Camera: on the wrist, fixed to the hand. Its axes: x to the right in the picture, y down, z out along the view.
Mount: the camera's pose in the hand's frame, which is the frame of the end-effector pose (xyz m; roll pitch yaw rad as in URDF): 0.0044 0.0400 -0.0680 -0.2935 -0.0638 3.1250
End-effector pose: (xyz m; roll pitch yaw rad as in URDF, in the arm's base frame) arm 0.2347 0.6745 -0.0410 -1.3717 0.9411 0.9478
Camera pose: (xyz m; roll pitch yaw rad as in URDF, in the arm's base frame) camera 0.2591 0.6078 -0.0756 1.1671 -0.9345 -2.3047
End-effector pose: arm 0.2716 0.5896 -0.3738 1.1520 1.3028 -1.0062
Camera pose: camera 0.3430 0.6233 -0.3757 -1.6645 -1.3382 2.3608
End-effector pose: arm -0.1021 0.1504 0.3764 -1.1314 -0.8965 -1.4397
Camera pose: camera -0.1392 0.0914 0.3392 0.7581 0.8818 1.5999
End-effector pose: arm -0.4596 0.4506 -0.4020 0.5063 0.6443 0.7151
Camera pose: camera -0.5197 0.4884 -0.4367 -0.8139 -0.7080 -2.4049
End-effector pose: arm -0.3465 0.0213 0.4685 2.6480 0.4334 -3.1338
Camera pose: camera -0.3836 0.0240 0.5382 -2.9613 -0.3846 0.0561
